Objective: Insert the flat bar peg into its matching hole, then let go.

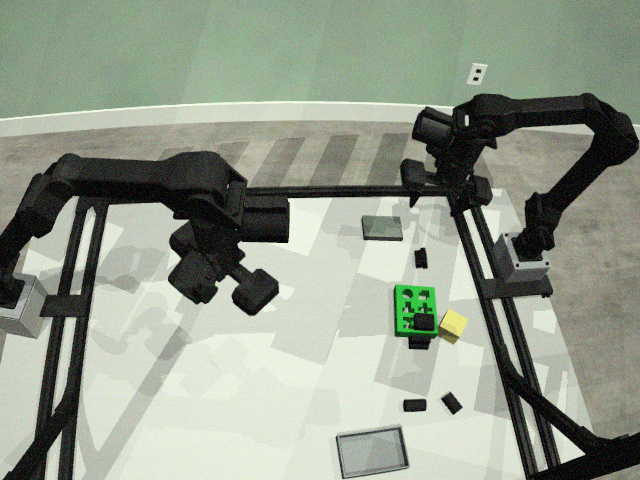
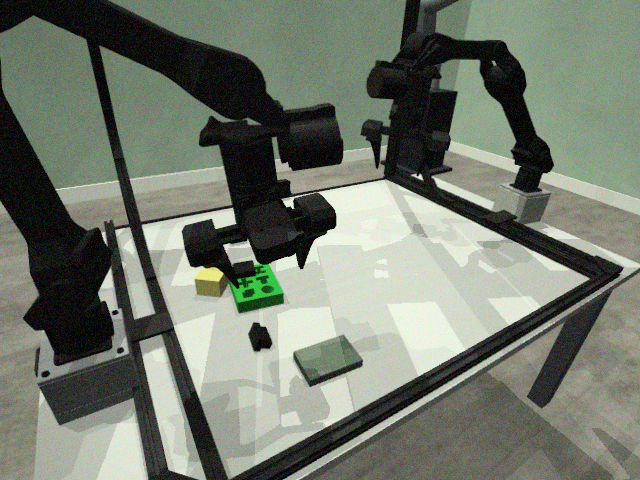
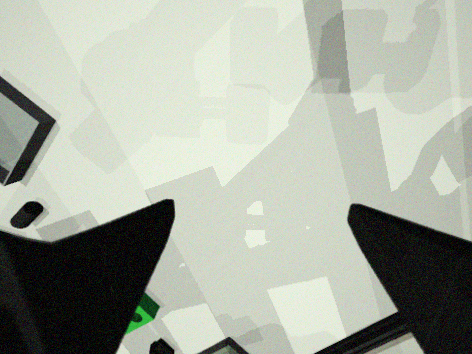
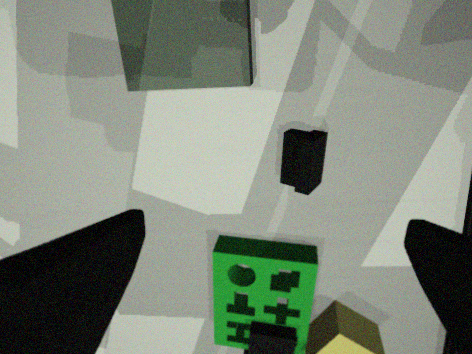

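Observation:
The green hole board [image 1: 399, 312] [image 2: 261, 303] [image 4: 267, 254] lies flat on the table, with round, stepped, T, cross and H-like holes showing. A black block [image 1: 423, 321] [image 2: 244, 267] [image 4: 272, 337] rises at the corner beside the H-like hole and hides what is under it. It may be the flat bar peg; its shape in the hole cannot be seen. My right gripper [image 1: 434, 208] [image 2: 269, 275] [image 4: 274, 227] is open and empty, above the table beyond the board's round-hole end. My left gripper [image 1: 227, 294] [image 2: 400, 175] [image 3: 260, 209] is open and empty, far from the board.
A yellow block [image 1: 453, 325] [image 2: 210, 282] sits beside the board. One dark peg [image 1: 418, 342] lies against its near edge; others [image 1: 421, 257] [image 1: 415, 404] [image 1: 451, 402] lie apart. A grey-green slab [image 1: 381, 228] [image 2: 328, 359] and a shallow tray [image 1: 338, 449] are on the table.

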